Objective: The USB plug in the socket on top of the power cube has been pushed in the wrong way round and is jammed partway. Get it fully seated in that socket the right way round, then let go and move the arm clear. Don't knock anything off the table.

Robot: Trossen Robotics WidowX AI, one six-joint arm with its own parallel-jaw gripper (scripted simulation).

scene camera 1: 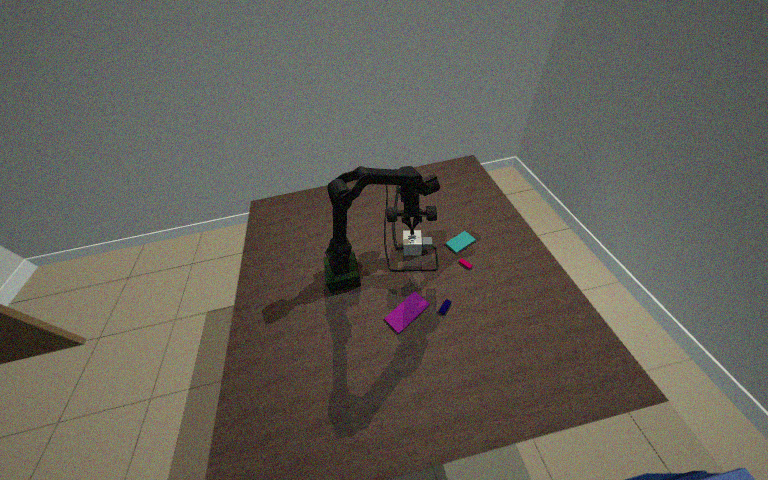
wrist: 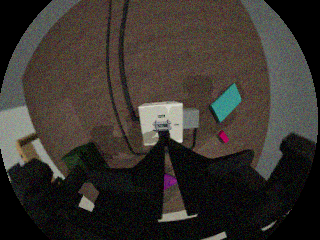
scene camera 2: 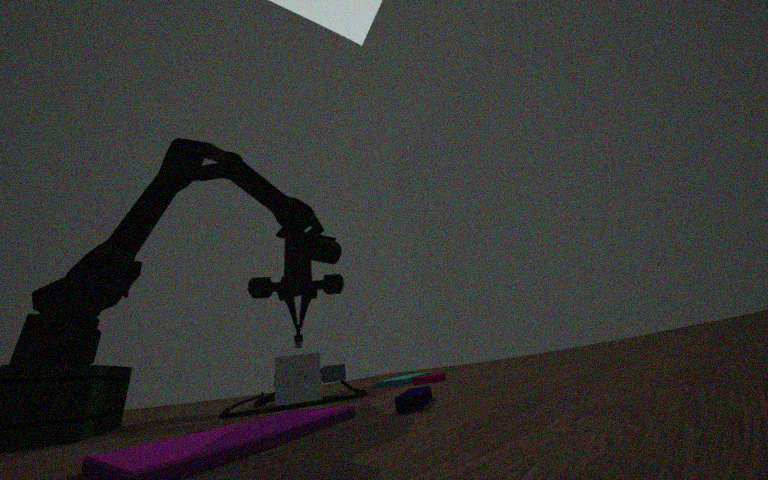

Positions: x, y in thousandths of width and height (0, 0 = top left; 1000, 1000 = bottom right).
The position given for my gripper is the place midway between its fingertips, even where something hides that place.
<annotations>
my gripper: scene camera 1 537, 476; wrist 517, 590; scene camera 2 389, 682
</annotations>
